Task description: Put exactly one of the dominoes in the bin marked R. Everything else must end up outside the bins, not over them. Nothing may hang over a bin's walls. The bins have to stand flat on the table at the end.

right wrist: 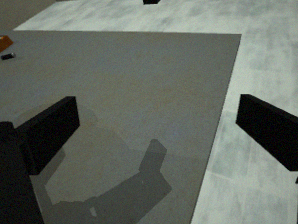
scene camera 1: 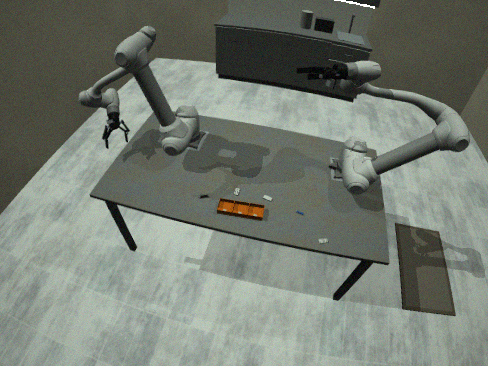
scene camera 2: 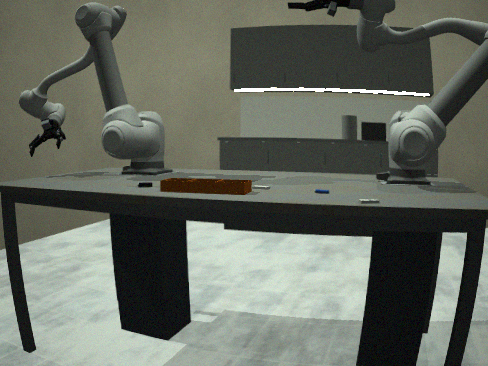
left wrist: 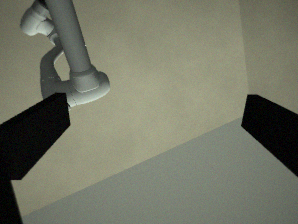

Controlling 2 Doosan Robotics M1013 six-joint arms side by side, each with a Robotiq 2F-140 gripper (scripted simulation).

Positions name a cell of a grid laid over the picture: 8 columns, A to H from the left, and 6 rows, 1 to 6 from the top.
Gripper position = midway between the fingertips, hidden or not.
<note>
In view: my left gripper (left wrist: E3), my right gripper (right wrist: E3) and an orange bin row (scene camera 2: D4).
The orange bin row is seen too in scene camera 1 (scene camera 1: D4). The left wrist view misses the orange bin row: it is out of frame.
</note>
